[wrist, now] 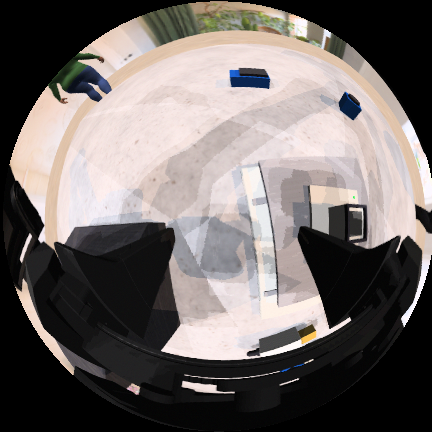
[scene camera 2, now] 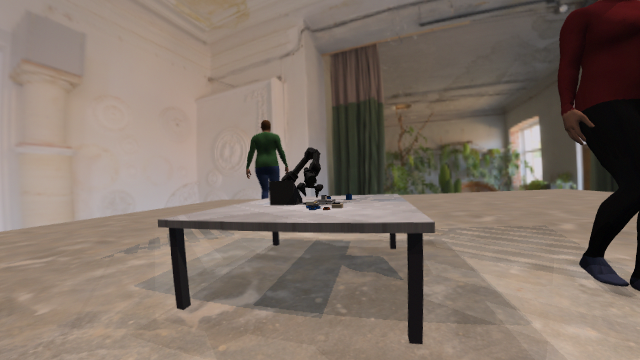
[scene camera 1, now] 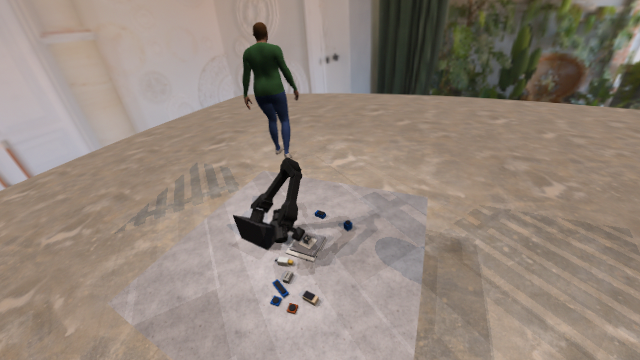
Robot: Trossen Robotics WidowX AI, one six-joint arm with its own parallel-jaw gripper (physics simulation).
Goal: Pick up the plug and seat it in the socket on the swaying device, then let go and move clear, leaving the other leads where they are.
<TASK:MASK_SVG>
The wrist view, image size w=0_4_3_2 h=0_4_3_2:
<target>gripper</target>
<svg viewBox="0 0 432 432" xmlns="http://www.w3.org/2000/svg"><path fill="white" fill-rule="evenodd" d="M422 250L409 235L401 241L396 252L400 235L375 247L365 248L308 226L300 226L297 240L320 295L328 328L348 317L351 320L303 346L246 359L187 357L157 350L126 337L127 333L140 339L144 337L151 309L175 242L172 227L163 228L100 255L91 255L58 241L53 242L54 250L42 241L25 258L28 292L43 328L73 353L139 386L139 391L135 394L114 381L74 366L73 375L84 385L116 406L158 423L192 430L234 431L263 427L302 415L330 401L365 375L385 354L404 327L401 316L410 307L416 294L421 274ZM181 386L182 381L216 385L216 391L234 393L200 392ZM62 264L62 266L65 269L65 272L60 277L59 271Z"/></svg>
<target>plug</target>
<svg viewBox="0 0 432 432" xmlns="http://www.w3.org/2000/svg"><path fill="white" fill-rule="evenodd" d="M316 330L312 324L298 331L293 326L281 332L259 338L259 347L247 351L246 355L267 356L300 347L302 343L316 337Z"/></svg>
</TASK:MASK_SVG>
